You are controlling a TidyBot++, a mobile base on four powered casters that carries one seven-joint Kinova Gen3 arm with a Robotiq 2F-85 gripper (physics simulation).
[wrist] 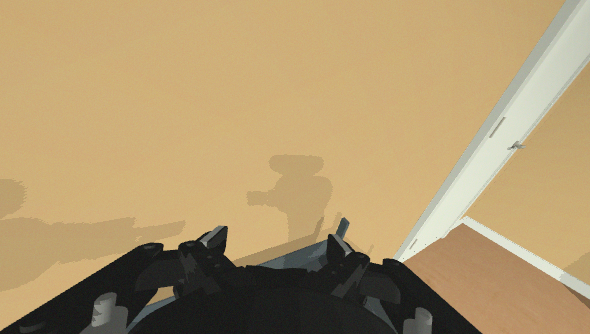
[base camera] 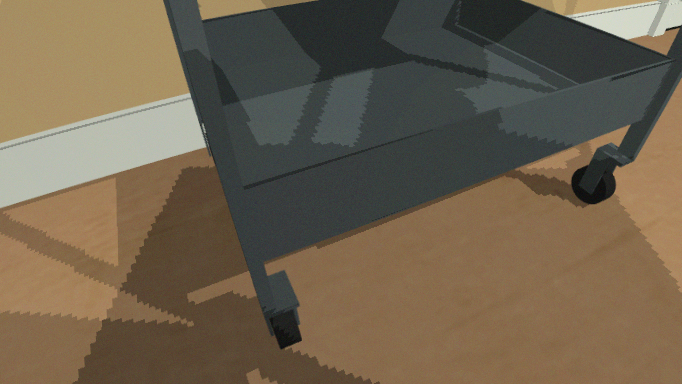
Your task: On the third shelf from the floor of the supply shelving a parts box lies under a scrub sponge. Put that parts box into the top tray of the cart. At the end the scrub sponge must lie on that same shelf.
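Frame: origin at the arm's base, x ahead, y left, z up, level; millimetres.
Seen in the pictures: gripper, fingertip midpoint: (wrist: 277,241).
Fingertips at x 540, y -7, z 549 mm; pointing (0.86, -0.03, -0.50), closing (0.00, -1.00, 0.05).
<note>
Offsets run from my fingertips to a thing's middle. "spot": to the spot under its first point. Level surfaces: height alone.
My gripper (wrist: 277,241) is open, with nothing between its fingers, in the lower middle of the wrist view. It is high up, facing the tan wall. A small part of the cart's dark grey top tray {spot: 161 mm ahead, 73 mm right, 250 mm down} (wrist: 300,258) shows beyond and below the fingers, with a corner post (wrist: 343,228) sticking up; the gripper's body hides most of the tray. In the base camera view the cart (base camera: 225,165) stands close in front, with its lower tray {spot: 237 mm back, 14 mm right, 779 mm down} (base camera: 375,185) showing; its top tray is out of that view. The parts box, the scrub sponge and the supply shelving do not show in either view.
The cart's caster wheels {spot: 83 mm back, 300 mm right, 913 mm down} (base camera: 593,185) stand on the brown floor {946 mm down} (base camera: 450,300) (wrist: 500,280). Behind the cart is the tan wall (base camera: 90,60) (wrist: 200,100) with a white baseboard (base camera: 100,145). A white upright panel {spot: 604 mm ahead, 876 mm right, 47 mm up} (wrist: 492,135) stands at the right in the wrist view.
</note>
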